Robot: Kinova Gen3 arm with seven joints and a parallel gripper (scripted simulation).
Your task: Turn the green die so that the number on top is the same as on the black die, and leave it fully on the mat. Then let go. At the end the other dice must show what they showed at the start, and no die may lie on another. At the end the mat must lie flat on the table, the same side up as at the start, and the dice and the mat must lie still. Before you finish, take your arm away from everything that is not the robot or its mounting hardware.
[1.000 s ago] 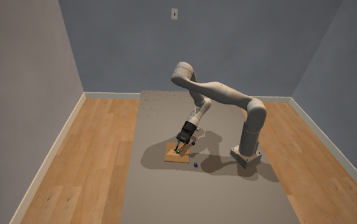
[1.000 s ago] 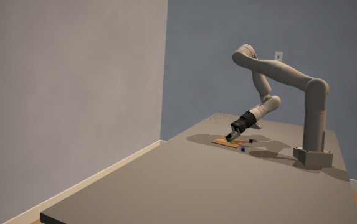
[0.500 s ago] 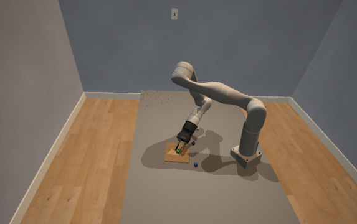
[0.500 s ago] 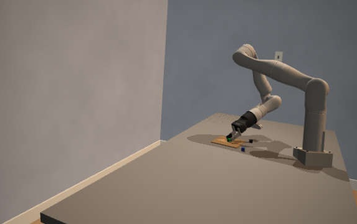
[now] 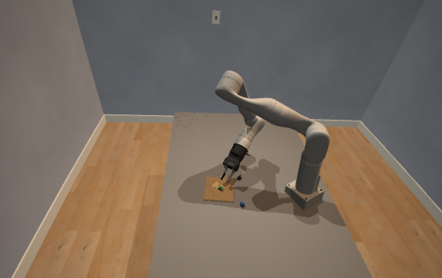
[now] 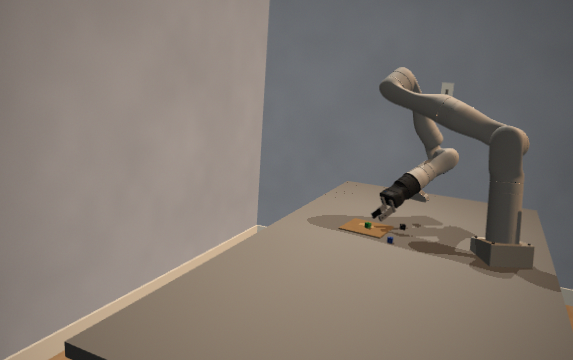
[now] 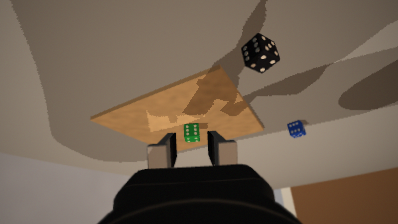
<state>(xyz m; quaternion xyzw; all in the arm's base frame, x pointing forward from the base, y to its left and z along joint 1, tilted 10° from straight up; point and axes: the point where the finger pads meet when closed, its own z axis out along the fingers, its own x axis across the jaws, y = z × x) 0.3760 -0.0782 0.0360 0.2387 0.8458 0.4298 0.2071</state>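
Now: the green die 4 cm to the left of my hand, 3 cm below it and 3 cm ahead of it. Also, from my hand: blue die 13 cm to the left, 6 cm behind, 4 cm below; black die 8 cm behind, 4 cm below, 3 cm to the right; tan mat 4 cm below, 3 cm to the left, 3 cm ahead.
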